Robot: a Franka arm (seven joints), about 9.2 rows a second.
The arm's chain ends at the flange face. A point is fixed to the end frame.
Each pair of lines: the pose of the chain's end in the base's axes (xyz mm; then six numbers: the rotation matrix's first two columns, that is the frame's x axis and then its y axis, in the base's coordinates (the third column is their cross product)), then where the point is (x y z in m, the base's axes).
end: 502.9, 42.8, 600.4, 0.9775, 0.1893, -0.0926, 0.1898, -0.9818, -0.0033
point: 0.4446 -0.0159 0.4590
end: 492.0, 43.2, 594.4, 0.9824, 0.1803, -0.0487, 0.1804, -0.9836, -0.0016
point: 0.4394 -0.0140 0.4502
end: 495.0, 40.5, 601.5, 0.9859, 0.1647, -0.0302, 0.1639, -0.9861, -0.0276
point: 0.4434 -0.0116 0.4550
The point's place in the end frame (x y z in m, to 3 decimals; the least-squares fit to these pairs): -0.055 0.047 0.147
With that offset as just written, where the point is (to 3 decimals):
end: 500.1, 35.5, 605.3, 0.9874, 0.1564, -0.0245, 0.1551, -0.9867, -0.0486
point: 0.448 -0.013 0.458
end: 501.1, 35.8, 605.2, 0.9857, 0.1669, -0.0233, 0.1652, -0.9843, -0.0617
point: 0.450 -0.011 0.457
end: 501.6, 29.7, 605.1, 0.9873, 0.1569, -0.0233, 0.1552, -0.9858, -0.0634
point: 0.450 -0.017 0.457
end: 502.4, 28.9, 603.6, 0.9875, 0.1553, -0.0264, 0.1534, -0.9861, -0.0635
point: 0.450 -0.017 0.455
